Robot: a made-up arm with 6 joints.
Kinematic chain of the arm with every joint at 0, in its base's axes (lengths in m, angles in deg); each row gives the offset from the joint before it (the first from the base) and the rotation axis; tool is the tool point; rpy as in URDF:
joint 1: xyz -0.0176 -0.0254 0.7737 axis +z
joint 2: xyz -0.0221 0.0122 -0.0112 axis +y
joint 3: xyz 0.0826 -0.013 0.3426 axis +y
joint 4: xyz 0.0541 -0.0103 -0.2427 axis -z
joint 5: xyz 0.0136 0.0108 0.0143 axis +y
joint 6: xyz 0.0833 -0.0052 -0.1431 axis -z
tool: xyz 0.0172 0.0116 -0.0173 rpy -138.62 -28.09 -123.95
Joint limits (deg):
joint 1: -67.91..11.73
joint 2: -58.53..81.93
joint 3: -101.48..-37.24
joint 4: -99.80..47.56
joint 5: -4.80..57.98
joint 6: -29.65..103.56
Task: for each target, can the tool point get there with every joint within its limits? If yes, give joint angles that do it. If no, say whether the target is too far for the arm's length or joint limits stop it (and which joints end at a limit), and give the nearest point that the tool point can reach.
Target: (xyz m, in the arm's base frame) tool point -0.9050 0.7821 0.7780
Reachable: no: too far | nearest point -0.2509 0.1869 1.4313 | short by 1.100 m
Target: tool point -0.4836 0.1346 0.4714
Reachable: no: joint limits stop it (at a limit: joint 1, joint 2, joint 3, joint 5, joint 6) | nearest point -0.0598 -0.1009 0.4492 | short by 0.485 m
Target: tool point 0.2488 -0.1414 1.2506
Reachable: yes | joints -15.34 -25.13 -83.83 -57.47 50.83 -8.39
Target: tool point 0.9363 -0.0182 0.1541
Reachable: no: too far | nearest point 0.6017 -0.0207 0.4178 | short by 0.426 m
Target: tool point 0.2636 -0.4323 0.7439
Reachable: yes | joints -55.38 24.76 -64.22 -17.34 38.86 9.46
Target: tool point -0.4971 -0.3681 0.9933
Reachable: no: joint limits stop it (at a limit: joint 1, joint 3, joint 4, joint 5) | nearest point -0.0346 -0.2719 1.1161 | short by 0.488 m
